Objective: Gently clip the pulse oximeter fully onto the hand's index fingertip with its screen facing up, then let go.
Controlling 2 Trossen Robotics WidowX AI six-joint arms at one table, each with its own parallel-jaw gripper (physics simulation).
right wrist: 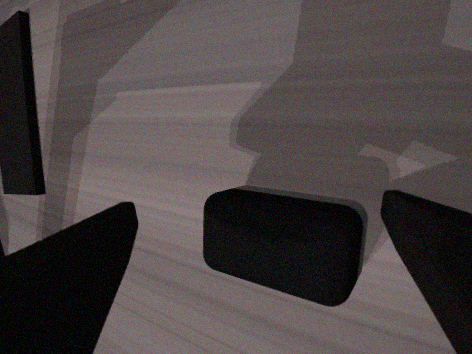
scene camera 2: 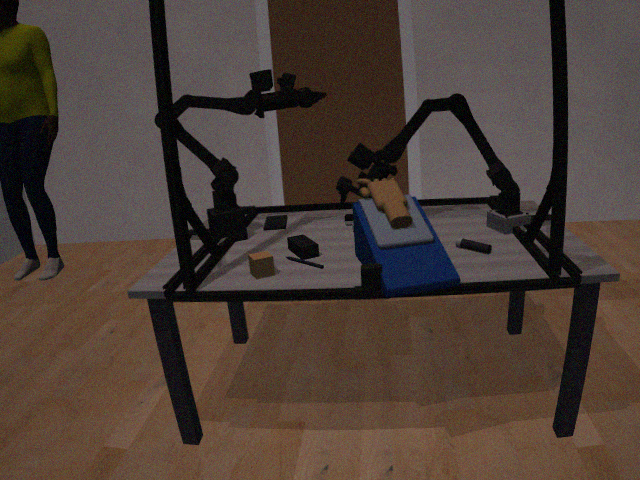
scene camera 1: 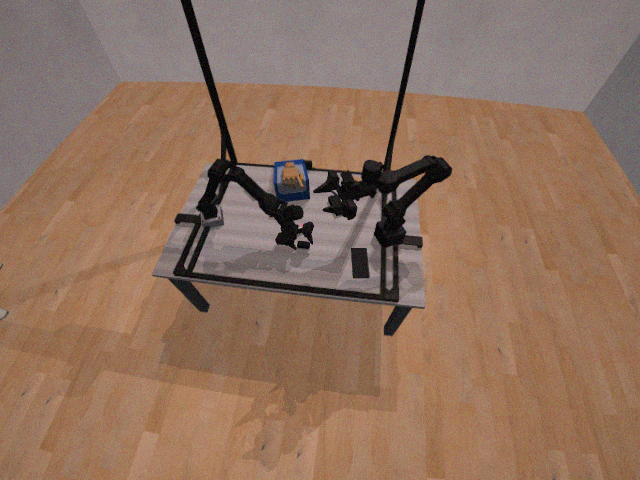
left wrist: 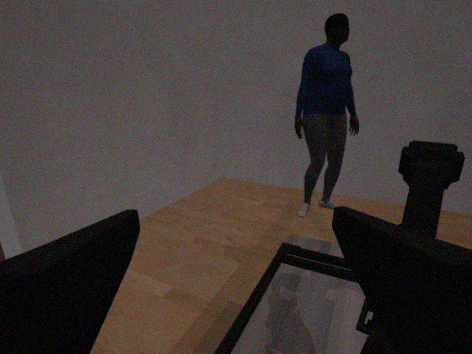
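The tan hand lies on the pad of a blue sloped stand; its index finger points out and looks bare. A small black rounded block lies on the table. A small pink spot shows beside my right gripper, mostly hidden by it. No screen shows, so I cannot surely tell which is the pulse oximeter. My right gripper is open just above the black block, which shows between its fingers. My left gripper is open and empty, high above the table.
A flat black slab lies near the left arm's base. A black box, a pen and a wooden cube lie left of the stand in scene camera 2, a dark cylinder right of it. Black frame rails edge the table.
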